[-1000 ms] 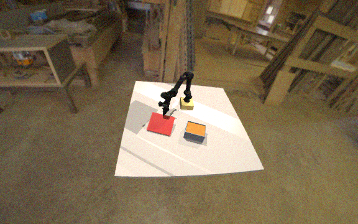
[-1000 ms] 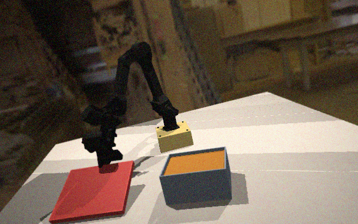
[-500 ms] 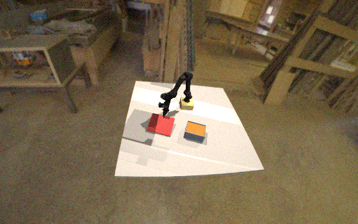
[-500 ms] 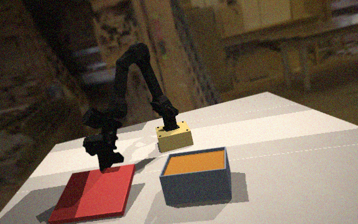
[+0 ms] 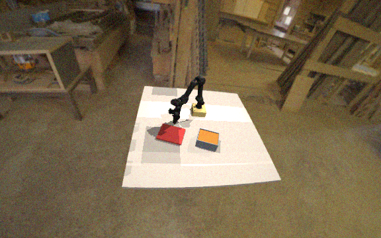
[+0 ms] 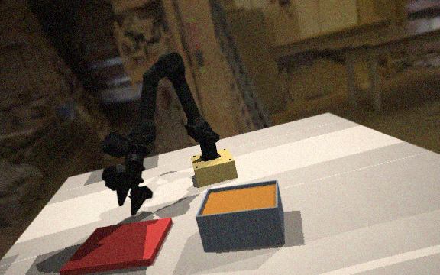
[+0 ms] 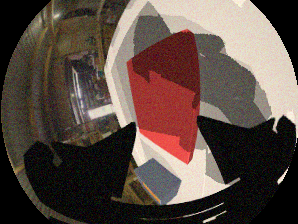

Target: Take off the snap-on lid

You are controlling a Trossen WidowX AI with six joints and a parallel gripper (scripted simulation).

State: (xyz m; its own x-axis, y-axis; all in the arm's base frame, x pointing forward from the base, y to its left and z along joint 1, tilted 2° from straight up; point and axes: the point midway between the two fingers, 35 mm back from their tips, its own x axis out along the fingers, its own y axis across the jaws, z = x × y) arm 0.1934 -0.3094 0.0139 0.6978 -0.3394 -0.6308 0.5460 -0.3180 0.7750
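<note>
My gripper tip is now 7 cm short of the red lid, 5 cm above it and 3 cm to the left of it. From my gripper tip the other things lie so: blue storage box (27 cm to the left, 22 cm ahead, 2 cm below).
</note>
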